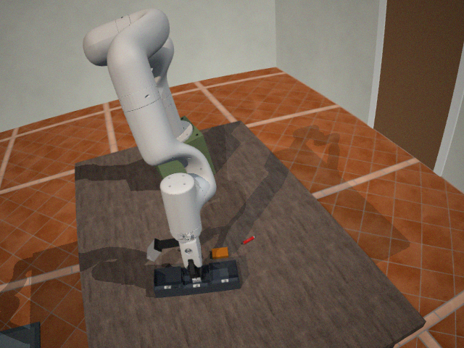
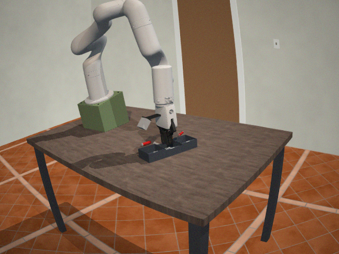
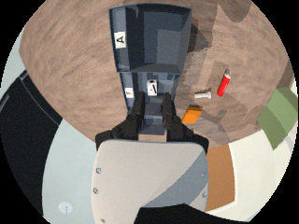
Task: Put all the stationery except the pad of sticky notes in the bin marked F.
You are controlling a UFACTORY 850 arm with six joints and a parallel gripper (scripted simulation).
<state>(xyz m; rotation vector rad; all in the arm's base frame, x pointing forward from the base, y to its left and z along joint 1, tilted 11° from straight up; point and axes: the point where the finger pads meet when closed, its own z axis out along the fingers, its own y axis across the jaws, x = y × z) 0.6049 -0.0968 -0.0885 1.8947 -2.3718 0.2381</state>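
The dark three-compartment bin is 40 mm below my hand and 10 mm ahead of it. The rest, counted from my hand: silver bolt 100 mm behind, 60 mm below, 30 mm to the left; grey clip-like piece 50 mm below; orange sticky-note pad 100 mm to the left, 80 mm behind, 60 mm below.
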